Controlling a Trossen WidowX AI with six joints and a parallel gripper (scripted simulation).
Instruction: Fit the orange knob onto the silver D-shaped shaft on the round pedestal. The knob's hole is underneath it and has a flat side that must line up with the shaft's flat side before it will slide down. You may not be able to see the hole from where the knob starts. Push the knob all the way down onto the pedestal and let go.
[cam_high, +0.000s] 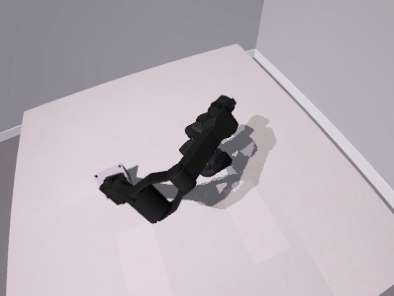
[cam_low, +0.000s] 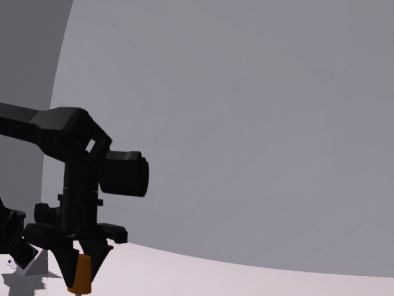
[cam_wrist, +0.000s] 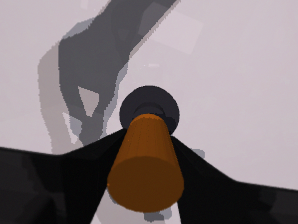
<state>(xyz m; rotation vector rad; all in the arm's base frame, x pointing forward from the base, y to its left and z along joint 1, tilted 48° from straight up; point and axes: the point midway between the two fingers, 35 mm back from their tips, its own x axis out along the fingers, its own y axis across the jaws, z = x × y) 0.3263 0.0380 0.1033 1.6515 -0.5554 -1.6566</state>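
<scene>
Right now the round pedestal is 4 cm below my gripper tip. From my gripper tip the other things lie so: orange knob: 3 cm above.
</scene>
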